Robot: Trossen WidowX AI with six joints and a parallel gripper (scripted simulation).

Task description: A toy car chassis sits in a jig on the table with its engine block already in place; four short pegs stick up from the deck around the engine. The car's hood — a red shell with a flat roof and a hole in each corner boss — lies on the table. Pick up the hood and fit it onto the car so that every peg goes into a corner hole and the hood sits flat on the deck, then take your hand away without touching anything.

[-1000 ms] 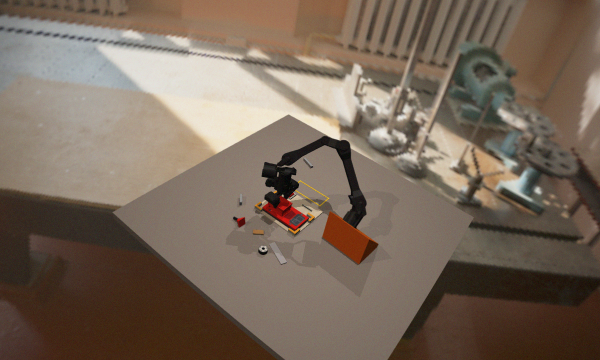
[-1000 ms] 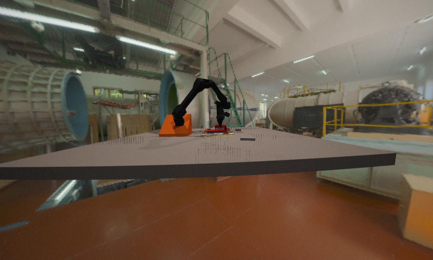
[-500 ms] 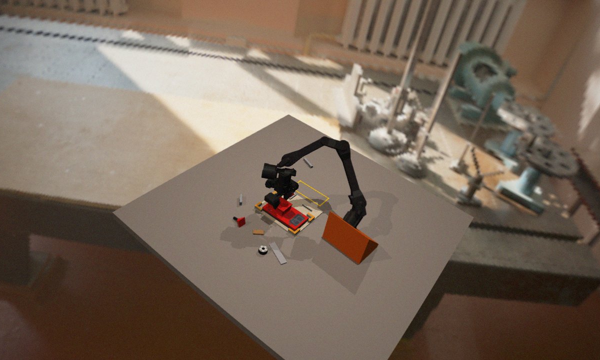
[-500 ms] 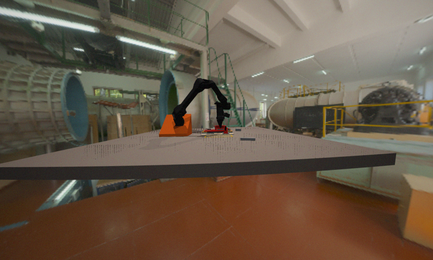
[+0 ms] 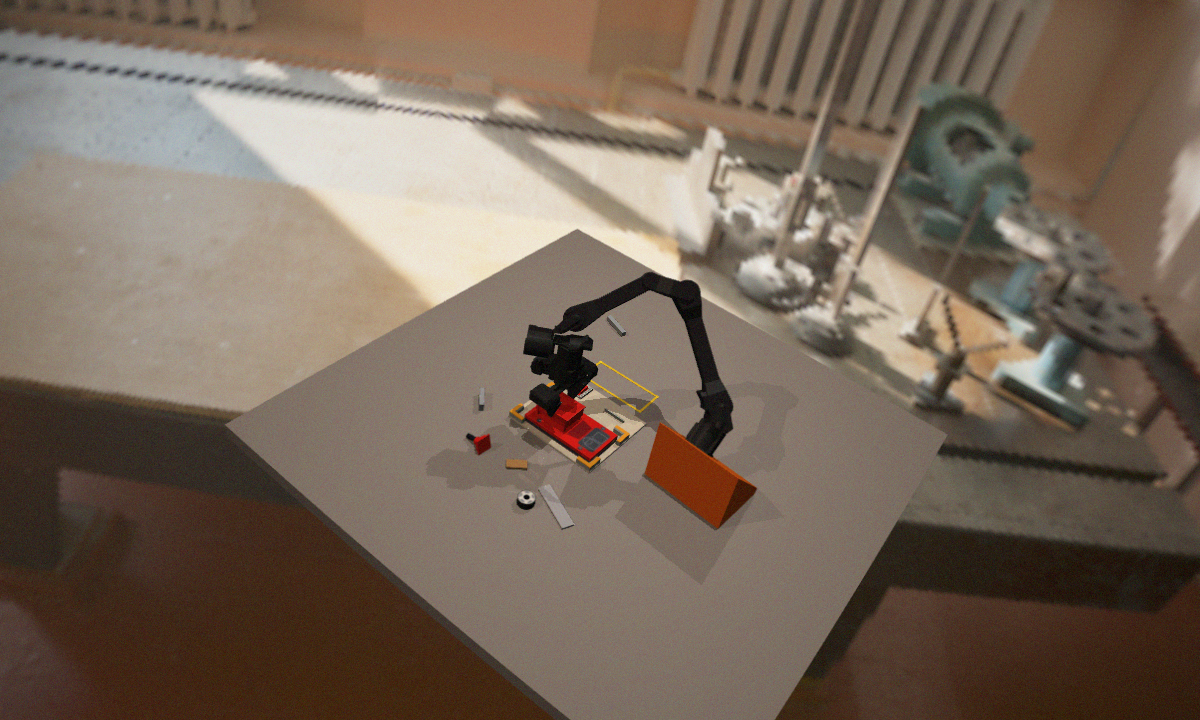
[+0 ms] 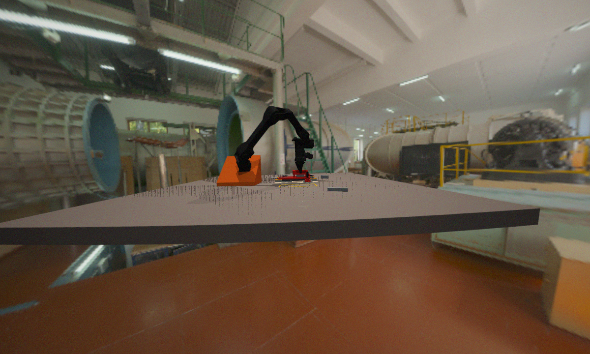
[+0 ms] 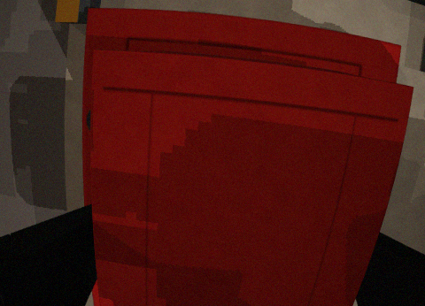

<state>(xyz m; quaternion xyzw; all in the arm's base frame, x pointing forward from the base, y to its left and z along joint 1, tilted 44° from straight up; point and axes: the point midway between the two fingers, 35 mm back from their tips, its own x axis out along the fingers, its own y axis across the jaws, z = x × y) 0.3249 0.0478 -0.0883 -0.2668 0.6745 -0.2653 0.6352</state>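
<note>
Right now my gripper tip is 10 mm below the red hood. The rest, counted from my gripper tip: jig 40 mm below, 30 mm to the right, 20 mm behind; grey engine block 30 mm below.
</note>
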